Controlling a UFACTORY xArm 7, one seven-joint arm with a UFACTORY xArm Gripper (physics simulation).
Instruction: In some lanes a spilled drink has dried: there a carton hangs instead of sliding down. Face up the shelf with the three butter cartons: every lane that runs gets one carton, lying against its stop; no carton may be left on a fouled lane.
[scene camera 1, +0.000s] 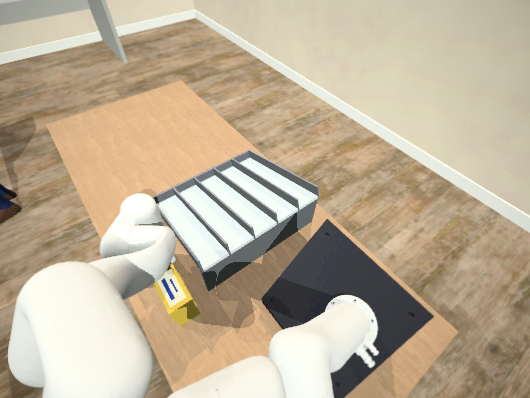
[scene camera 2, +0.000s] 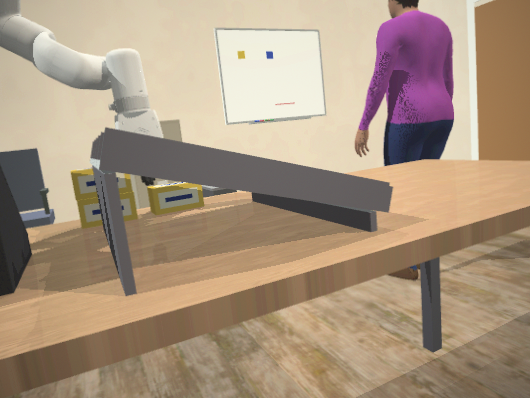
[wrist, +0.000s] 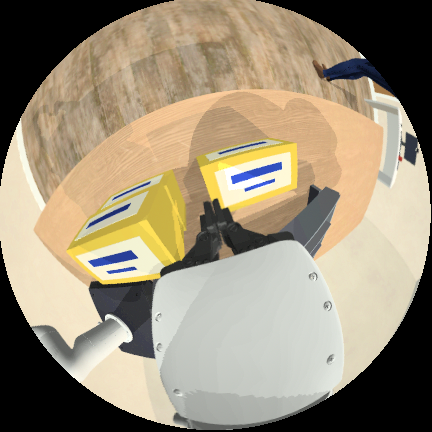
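Seen in the pictures: gripper, fingertip midpoint: (scene camera 2: 149, 184) (wrist: 213, 209); arm's base at its link origin: (scene camera 1: 350, 322) (wrist: 118, 327).
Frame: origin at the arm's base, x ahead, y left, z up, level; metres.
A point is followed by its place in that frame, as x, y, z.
Note:
The grey shelf (scene camera 1: 240, 261) (scene camera 2: 240, 167) (wrist: 311, 215) slopes, with several pale lanes between dark dividers; no carton shows in them, and no dried spill can be made out. Two yellow butter cartons stand stacked, an upper carton (scene camera 2: 103, 185) (wrist: 114, 259) on a lower carton (scene camera 2: 107, 210) (wrist: 133, 190). A single carton (scene camera 2: 176, 198) {0.494, 0.291, -0.121} (wrist: 256, 177) {0.495, 0.325, -0.088} lies beside the stack. One yellow carton (scene camera 1: 172, 292) {0.320, 0.319, -0.023} shows beside the arm in scene camera 1, apparently the stack's top one. My gripper (scene camera 2: 147, 180) {0.438, 0.305, -0.079} (wrist: 213, 209) {0.438, 0.305, -0.079} is shut and empty, pointing down between stack and single carton; the arm hides it in scene camera 1.
The arm's white base stands on a black plate (scene camera 1: 350, 265) {0.089, -0.066, 0.074} (wrist: 137, 335) {0.087, -0.013, 0.018} at the near end of the wooden table (scene camera 1: 140, 135) {1.163, 0.139, -0.152} (scene camera 2: 450, 200) {0.930, -0.123, -0.152}. The shelf's raised end faces the plate. A person (scene camera 2: 415, 75) in purple stands beyond the table. A whiteboard (scene camera 2: 275, 80) hangs on the wall.

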